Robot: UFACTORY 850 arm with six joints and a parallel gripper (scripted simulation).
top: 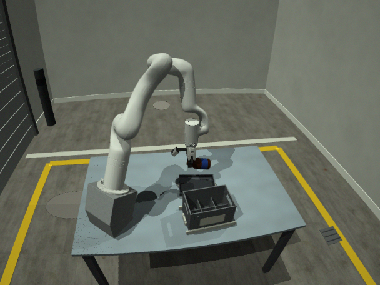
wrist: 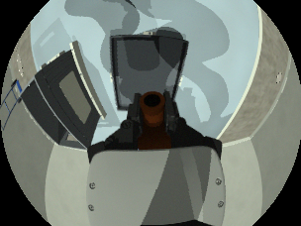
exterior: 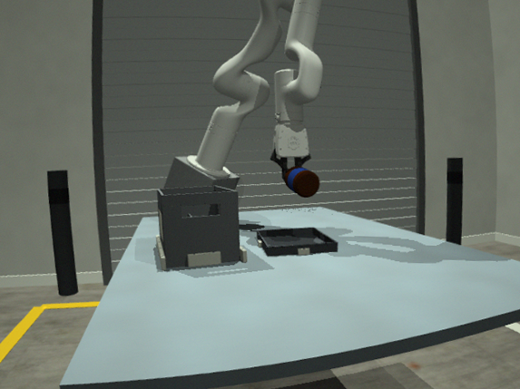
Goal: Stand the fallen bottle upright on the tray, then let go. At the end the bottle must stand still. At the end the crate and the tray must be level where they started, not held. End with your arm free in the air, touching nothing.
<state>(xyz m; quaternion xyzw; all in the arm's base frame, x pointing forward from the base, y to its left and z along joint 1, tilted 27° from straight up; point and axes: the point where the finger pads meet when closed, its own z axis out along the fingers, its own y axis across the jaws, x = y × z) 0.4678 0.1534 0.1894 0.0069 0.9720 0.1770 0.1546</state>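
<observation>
Right now my hand is 60 mm short of the bottle and 10 mm above it. From my hand the other things lie so: crate: 70 mm ahead, 300 mm to the right, 120 mm below; then tray: 60 mm ahead, 20 mm to the right, 190 mm below.
</observation>
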